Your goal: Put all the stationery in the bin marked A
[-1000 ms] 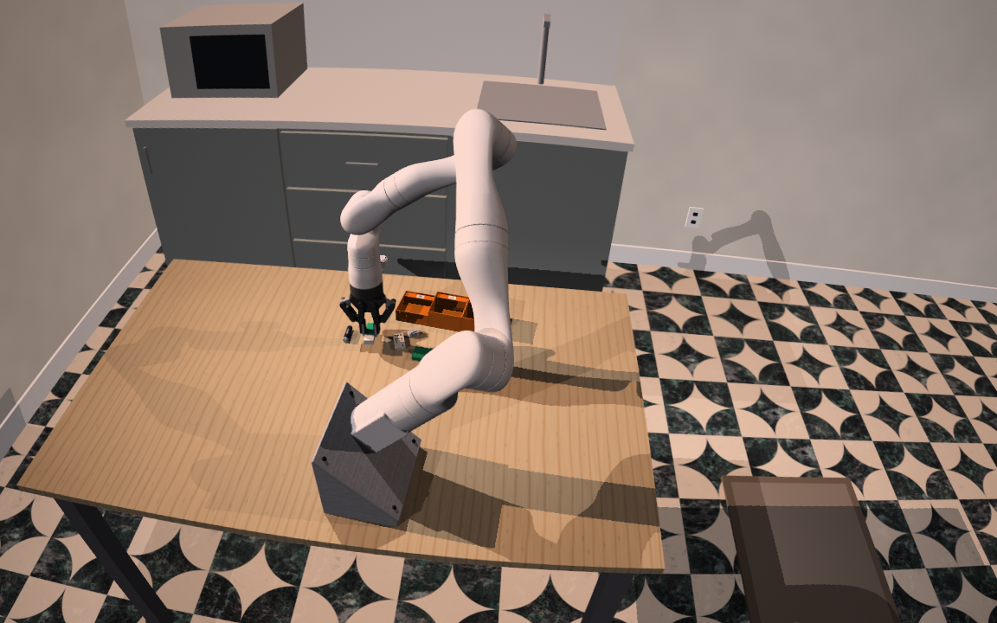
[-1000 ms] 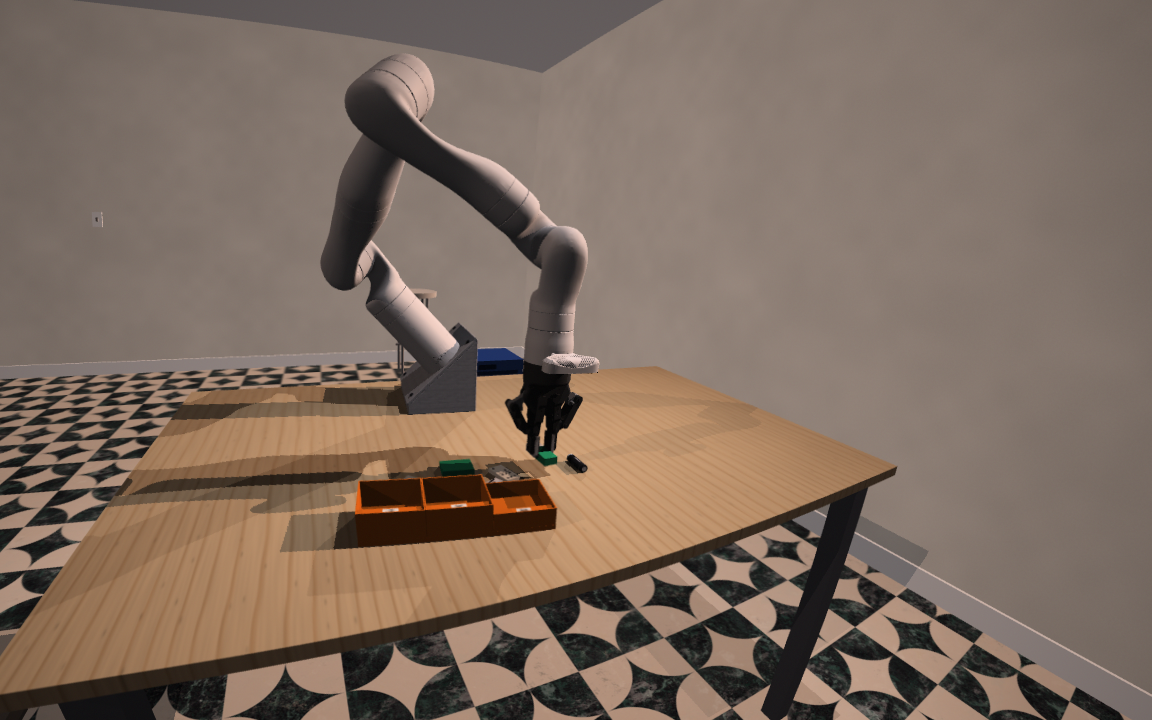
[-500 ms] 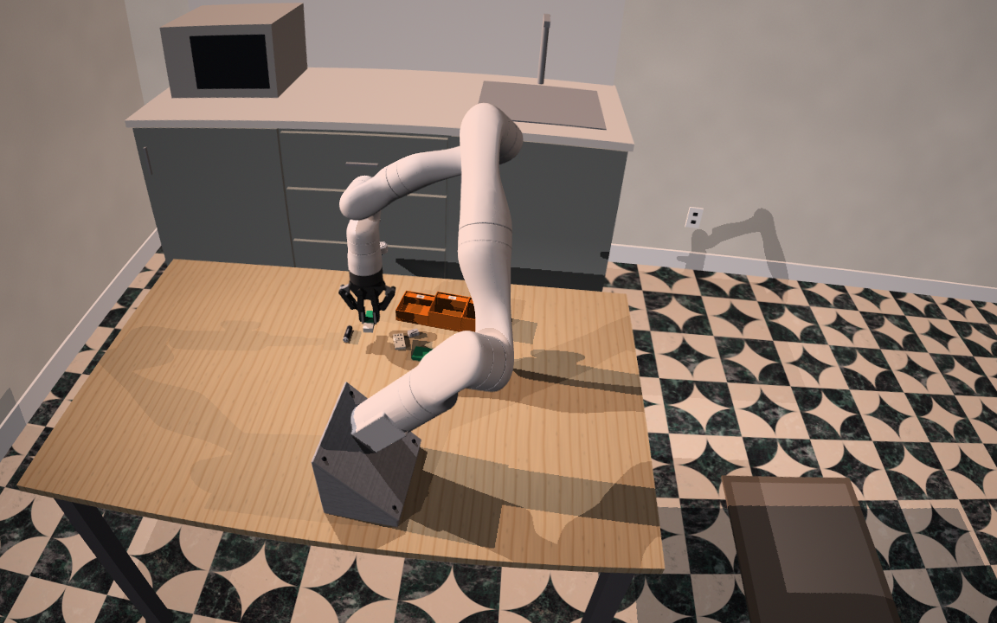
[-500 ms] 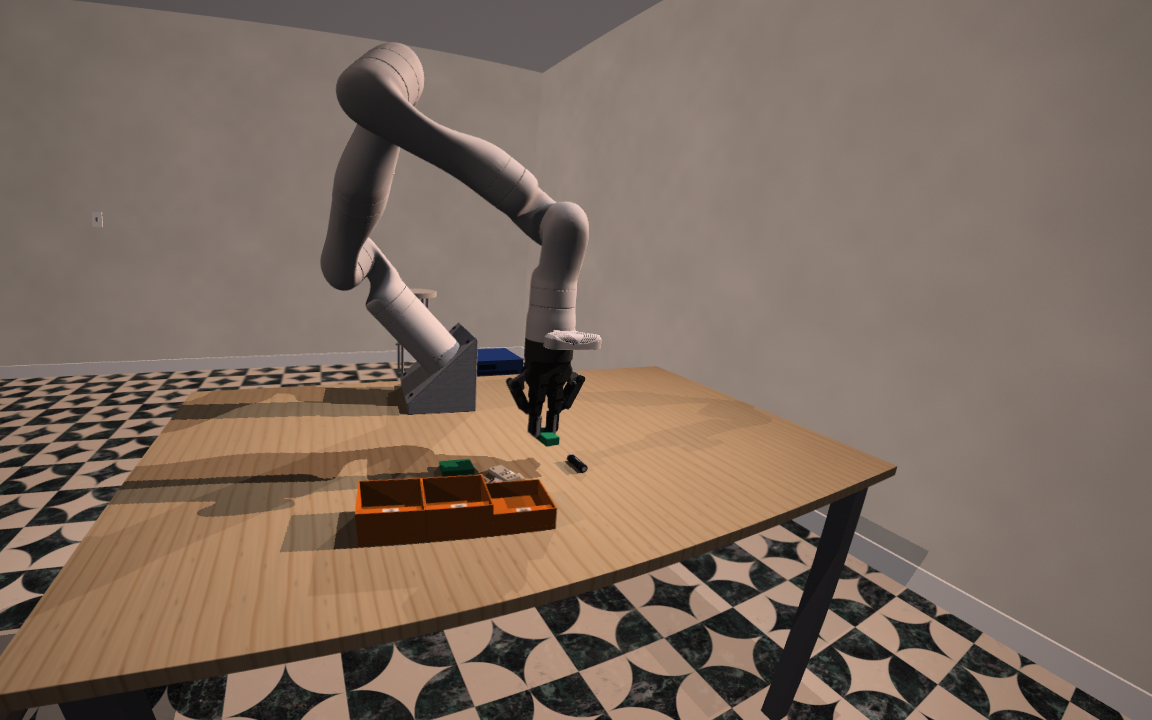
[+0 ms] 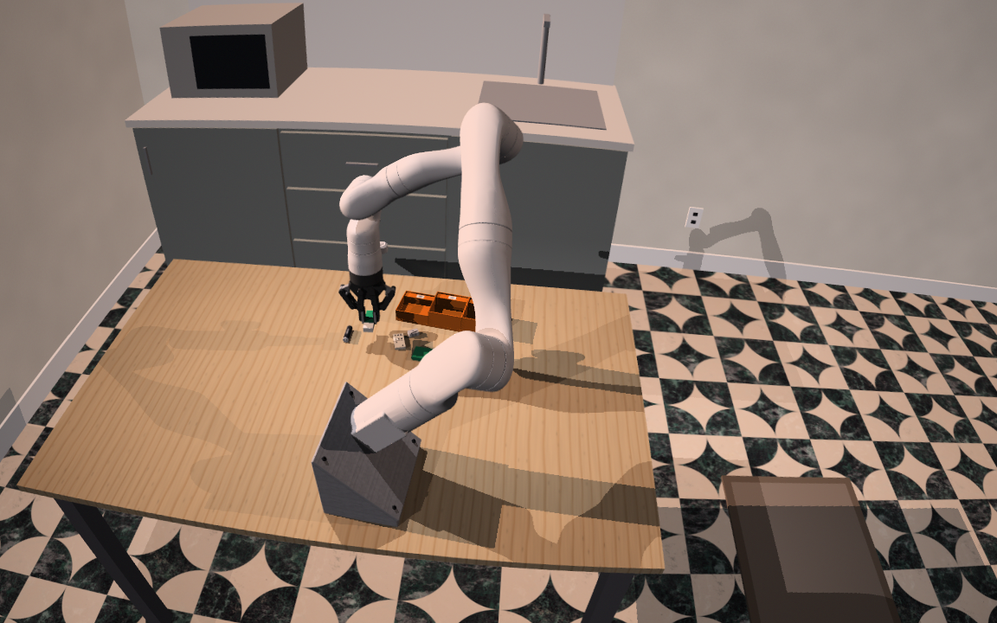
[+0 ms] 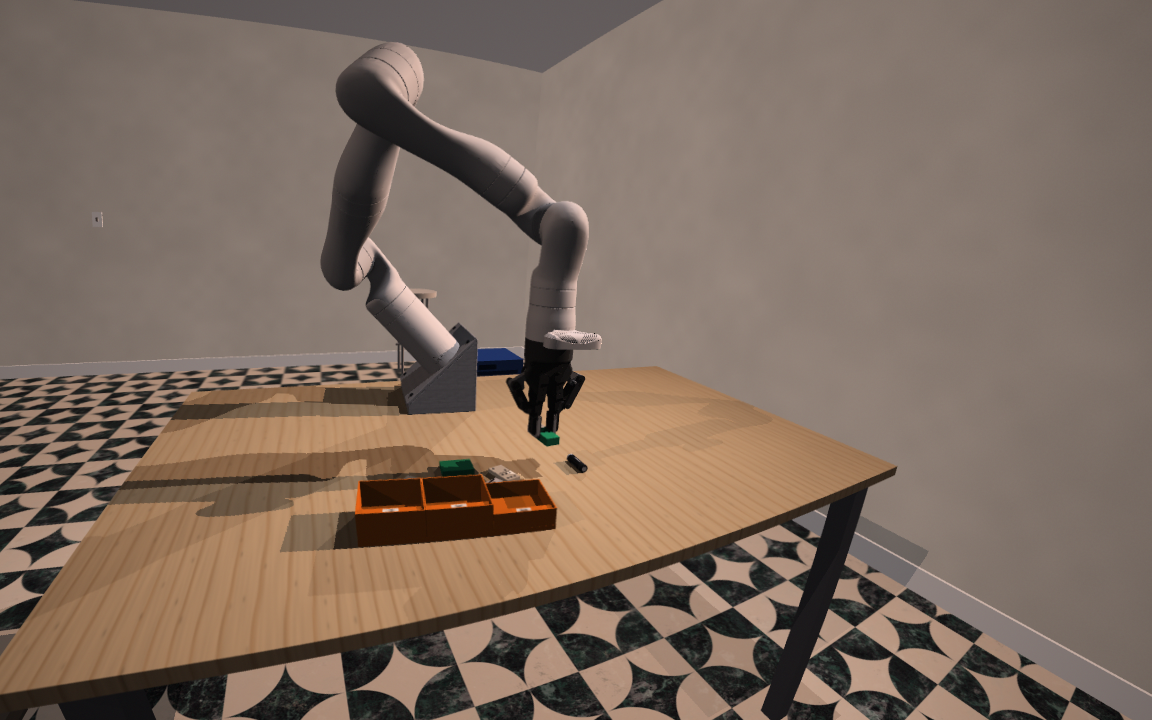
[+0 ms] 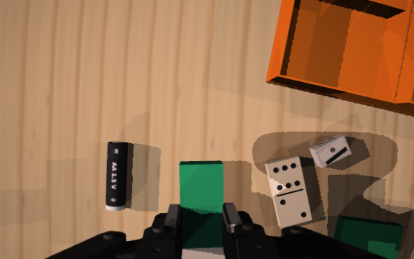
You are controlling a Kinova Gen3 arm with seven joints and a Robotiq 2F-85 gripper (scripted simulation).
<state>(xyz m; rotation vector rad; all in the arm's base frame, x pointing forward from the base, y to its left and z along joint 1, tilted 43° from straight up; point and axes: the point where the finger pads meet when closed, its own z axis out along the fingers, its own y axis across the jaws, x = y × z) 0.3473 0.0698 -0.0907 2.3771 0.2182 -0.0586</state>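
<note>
Right now the green-and-white eraser is 2 cm below my hand and 1 cm behind it. The rest, counted from my hand: white pencil sharpener: 9 cm to the right, 7 cm below, 5 cm ahead; black AA battery: 7 cm below, 6 cm to the left; green block: 14 cm to the right, 8 cm below, 2 cm behind.
</note>
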